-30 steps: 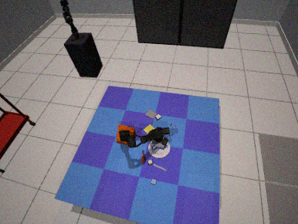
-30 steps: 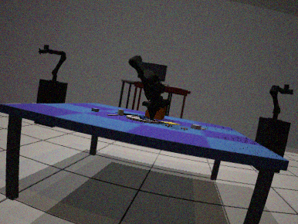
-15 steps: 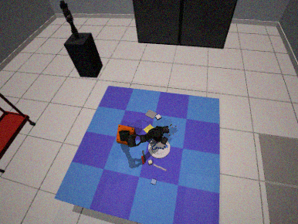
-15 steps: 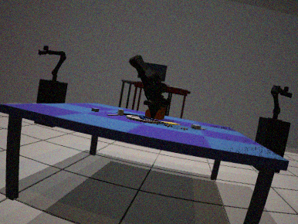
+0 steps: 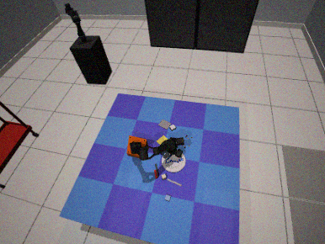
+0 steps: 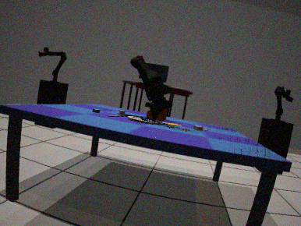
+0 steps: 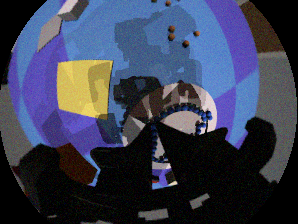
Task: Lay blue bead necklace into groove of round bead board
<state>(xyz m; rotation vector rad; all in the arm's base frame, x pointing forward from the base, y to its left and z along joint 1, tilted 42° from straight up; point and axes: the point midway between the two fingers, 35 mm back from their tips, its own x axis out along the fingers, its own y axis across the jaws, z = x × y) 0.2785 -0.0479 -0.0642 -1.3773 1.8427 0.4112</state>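
The round white bead board is 60 mm to the right of my gripper tip, 30 mm ahead of it and 10 mm below it. The rest, counted from my gripper tip: red-handled tool 180 mm to the right, 100 mm behind, 10 mm below; yellow card 110 mm to the left, 80 mm behind, 10 mm below; thin pale stick 240 mm to the right, 60 mm ahead, 10 mm below.
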